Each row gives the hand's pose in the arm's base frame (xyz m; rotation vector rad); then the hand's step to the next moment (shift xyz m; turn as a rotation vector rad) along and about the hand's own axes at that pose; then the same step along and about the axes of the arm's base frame.
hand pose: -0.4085 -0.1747 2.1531 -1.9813 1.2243 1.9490
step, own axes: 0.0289 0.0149 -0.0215 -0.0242 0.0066 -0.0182
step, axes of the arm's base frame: 0.0040 -0.0358 -0.0150 0.0141 -0.0040 0.0273
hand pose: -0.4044 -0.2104 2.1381 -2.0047 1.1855 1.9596
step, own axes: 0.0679 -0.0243 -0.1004 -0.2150 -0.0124 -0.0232
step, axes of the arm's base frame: 0.0863 -0.0703 -0.0537 0.0538 0.0920 0.1886
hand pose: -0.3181 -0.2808 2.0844 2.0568 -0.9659 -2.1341
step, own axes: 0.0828 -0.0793 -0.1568 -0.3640 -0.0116 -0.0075
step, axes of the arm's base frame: 0.1632 -0.0352 -0.0993 0.0584 0.1612 0.3214
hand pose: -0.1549 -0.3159 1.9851 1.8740 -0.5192 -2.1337
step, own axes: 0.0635 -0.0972 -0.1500 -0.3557 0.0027 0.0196
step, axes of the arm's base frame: 0.1438 0.0468 -0.1145 0.0298 0.1474 0.3229
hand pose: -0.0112 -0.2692 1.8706 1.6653 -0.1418 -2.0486
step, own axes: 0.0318 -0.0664 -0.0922 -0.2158 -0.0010 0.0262
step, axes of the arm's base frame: 0.0623 0.0647 -0.0765 0.0038 0.0886 0.1985
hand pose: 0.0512 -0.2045 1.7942 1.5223 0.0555 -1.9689
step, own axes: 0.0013 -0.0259 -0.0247 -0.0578 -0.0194 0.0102
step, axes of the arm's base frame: 0.0079 0.0299 -0.0180 -0.0114 0.0376 0.0477
